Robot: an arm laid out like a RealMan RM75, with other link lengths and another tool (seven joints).
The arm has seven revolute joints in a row. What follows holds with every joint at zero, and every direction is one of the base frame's.
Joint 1 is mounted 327.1 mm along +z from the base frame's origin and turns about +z.
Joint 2 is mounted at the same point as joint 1 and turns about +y.
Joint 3 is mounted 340.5 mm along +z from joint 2 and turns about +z.
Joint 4 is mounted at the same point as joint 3 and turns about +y.
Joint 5 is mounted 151.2 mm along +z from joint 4 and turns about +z.
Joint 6 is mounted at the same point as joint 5 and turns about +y.
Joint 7 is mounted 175.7 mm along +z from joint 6 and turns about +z.
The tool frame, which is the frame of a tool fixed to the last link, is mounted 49.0 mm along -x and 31.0 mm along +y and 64.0 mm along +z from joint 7; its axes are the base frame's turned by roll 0.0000, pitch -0.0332 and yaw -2.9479 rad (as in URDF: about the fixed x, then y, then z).
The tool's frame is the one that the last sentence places.
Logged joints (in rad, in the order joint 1, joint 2, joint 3, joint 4, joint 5, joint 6, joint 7), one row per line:
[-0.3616, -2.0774, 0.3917, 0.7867, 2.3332, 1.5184, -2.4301]
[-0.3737, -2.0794, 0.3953, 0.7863, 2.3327, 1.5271, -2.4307]
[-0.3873, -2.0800, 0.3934, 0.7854, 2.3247, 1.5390, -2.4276]
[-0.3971, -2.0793, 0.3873, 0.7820, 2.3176, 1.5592, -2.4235]
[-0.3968, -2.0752, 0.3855, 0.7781, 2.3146, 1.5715, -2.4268]
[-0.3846, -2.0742, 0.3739, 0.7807, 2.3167, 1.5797, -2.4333]
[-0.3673, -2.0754, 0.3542, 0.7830, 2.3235, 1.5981, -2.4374]
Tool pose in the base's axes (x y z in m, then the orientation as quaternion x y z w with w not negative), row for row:
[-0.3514, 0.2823, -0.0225, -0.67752, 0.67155, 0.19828, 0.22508]
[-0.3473, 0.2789, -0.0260, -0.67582, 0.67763, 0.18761, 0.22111]
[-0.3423, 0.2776, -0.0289, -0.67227, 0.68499, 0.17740, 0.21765]
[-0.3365, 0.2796, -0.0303, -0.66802, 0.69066, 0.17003, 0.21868]
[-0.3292, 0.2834, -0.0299, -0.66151, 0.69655, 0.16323, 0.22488]
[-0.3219, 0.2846, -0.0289, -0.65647, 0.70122, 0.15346, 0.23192]
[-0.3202, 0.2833, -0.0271, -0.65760, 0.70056, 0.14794, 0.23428]
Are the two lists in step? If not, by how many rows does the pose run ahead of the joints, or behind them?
The pose runs 2 rows behind the joints: the pose in row i belongs to the joints in row i - 2.
